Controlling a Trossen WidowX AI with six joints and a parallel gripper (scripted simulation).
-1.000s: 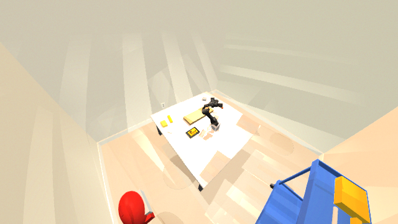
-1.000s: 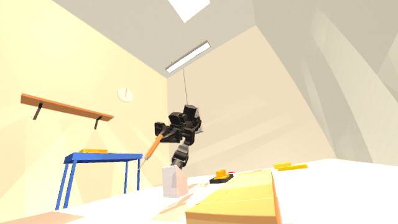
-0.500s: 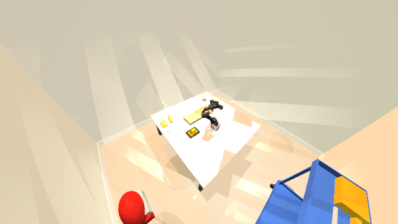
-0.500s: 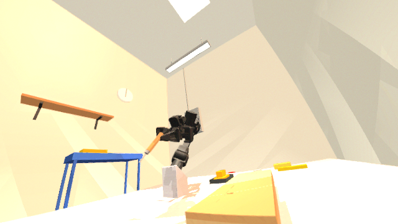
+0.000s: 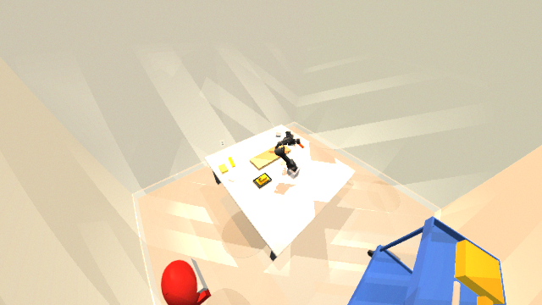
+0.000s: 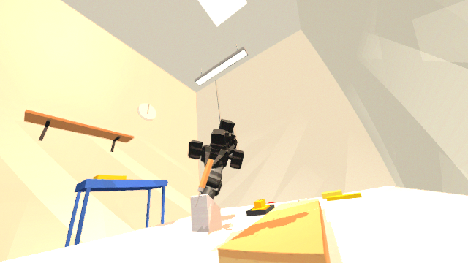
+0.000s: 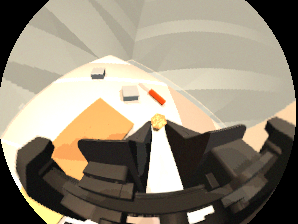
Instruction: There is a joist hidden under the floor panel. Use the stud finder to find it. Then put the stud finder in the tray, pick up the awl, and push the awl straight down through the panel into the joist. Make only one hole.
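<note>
My gripper tip is 1 cm past the awl, 2 cm to the left of it and 5 cm above it. The rest, counted from my gripper tip: dark tray: 8 cm behind, 53 cm to the left, 20 cm below; orange stud finder: 8 cm behind, 54 cm to the left, 16 cm below.
</note>
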